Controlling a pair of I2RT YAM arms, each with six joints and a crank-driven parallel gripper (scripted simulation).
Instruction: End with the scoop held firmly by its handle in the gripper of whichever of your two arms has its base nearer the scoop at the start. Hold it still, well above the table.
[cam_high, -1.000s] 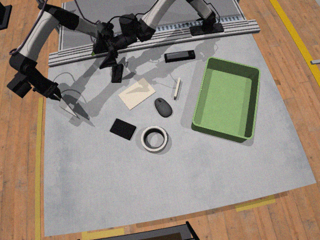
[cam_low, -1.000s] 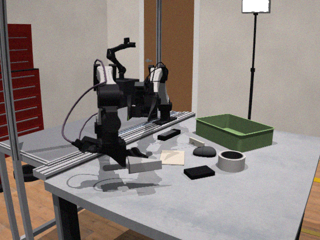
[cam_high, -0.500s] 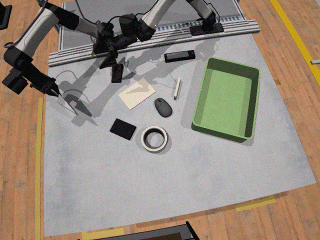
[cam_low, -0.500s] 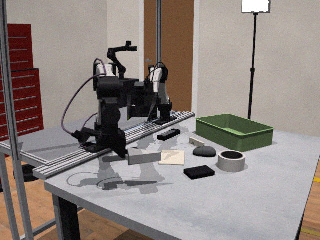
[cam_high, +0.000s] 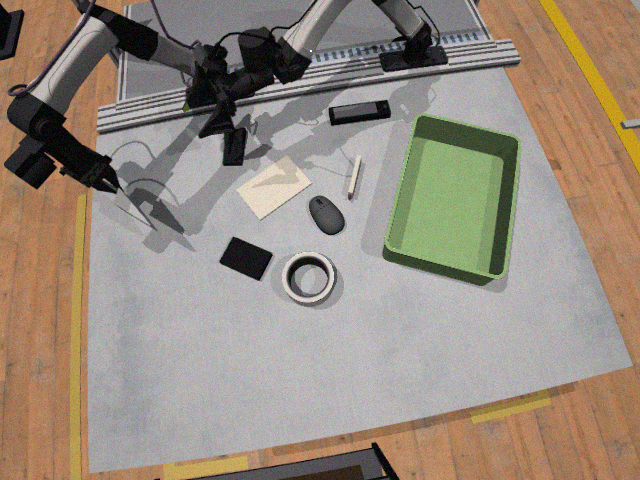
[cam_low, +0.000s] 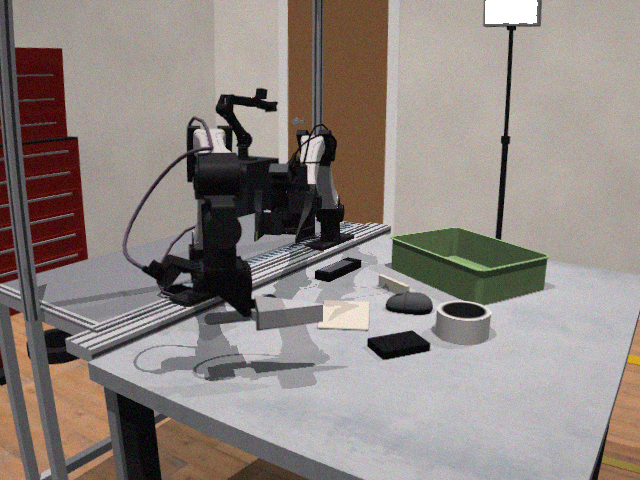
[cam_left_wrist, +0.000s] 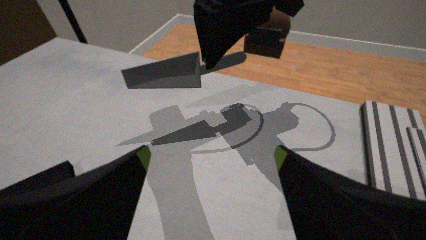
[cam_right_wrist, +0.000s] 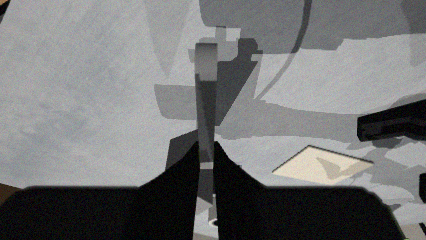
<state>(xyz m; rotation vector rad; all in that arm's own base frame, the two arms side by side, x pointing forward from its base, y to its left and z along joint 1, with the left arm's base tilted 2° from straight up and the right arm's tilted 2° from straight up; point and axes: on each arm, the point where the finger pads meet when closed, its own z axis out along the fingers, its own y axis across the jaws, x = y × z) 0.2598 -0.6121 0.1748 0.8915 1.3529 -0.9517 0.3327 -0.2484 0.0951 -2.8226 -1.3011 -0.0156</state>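
Now: right hand 30 mm short of the grey scoop, 20 mm to the right of it and 10 mm above it. Also, from my right hand: cream pad 360 mm to the left, 120 mm below; mouse 470 mm to the left, 110 mm below, 100 mm ahead; black stapler-like object 270 mm to the left, 140 mm behind, 110 mm below.
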